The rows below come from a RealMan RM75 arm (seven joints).
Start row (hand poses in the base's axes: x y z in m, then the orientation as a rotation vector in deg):
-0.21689 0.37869 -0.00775 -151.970 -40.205 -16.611
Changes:
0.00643 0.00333 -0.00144 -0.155 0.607 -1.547
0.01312 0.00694 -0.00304 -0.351 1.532 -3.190
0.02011 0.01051 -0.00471 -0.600 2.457 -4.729
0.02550 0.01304 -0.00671 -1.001 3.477 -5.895
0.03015 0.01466 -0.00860 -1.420 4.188 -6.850
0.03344 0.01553 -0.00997 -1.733 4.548 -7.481
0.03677 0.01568 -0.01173 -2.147 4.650 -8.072
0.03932 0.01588 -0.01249 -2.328 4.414 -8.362
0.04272 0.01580 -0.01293 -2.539 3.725 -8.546
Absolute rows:
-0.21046 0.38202 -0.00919 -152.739 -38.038 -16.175
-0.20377 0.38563 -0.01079 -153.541 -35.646 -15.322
-0.19678 0.38920 -0.01246 -154.317 -33.396 -14.420
-0.19139 0.39173 -0.01446 -155.062 -31.643 -13.241
-0.18674 0.39335 -0.01635 -155.750 -30.265 -12.413
-0.18345 0.39422 -0.01772 -156.240 -29.395 -12.001
-0.18012 0.39437 -0.01948 -156.831 -28.683 -11.895
-0.17757 0.39457 -0.02024 -157.125 -28.416 -12.238
-0.17417 0.39449 -0.02068 -157.448 -28.442 -13.160

